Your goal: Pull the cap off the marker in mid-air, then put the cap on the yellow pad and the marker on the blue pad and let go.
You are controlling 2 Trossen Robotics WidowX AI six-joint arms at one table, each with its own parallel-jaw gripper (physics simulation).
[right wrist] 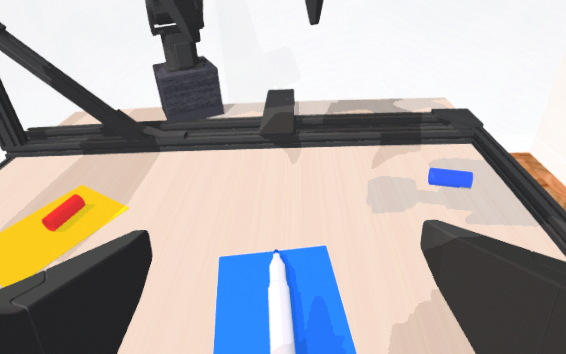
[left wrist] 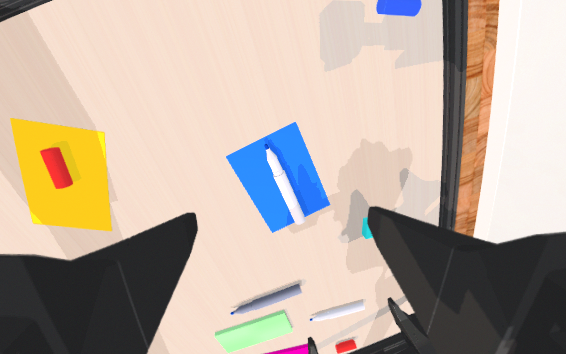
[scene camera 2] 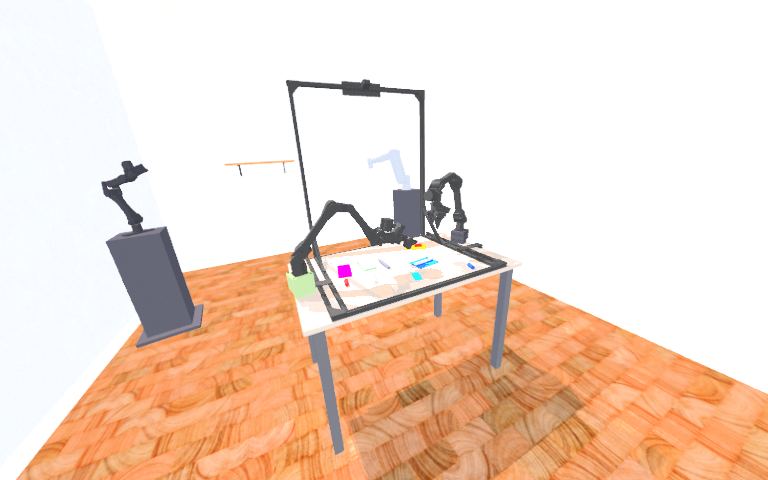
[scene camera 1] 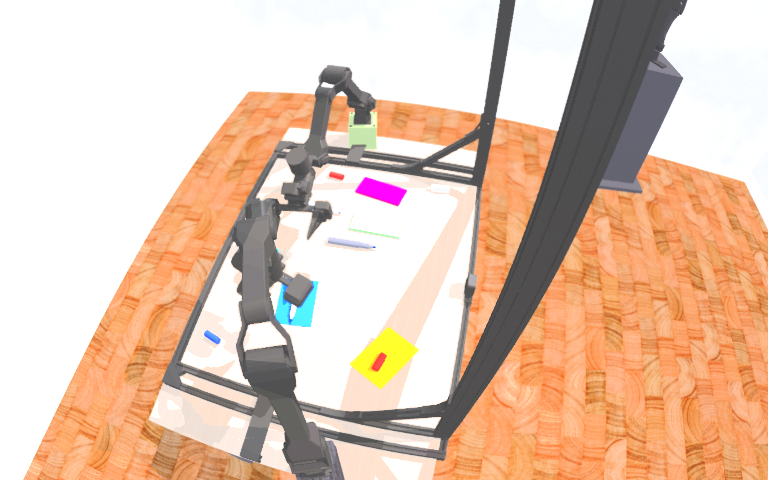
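Note:
My left gripper (scene camera 1: 276, 288), also visible at (left wrist: 283, 218). My right gripper (scene camera 1: 290, 238), also (right wrist: 287, 239). Red cap (left wrist: 54, 161), also (right wrist: 70, 207). Blue cap (right wrist: 443, 177). Magenta pad (scene camera 1: 369, 187), out of frame in the right wrist view.

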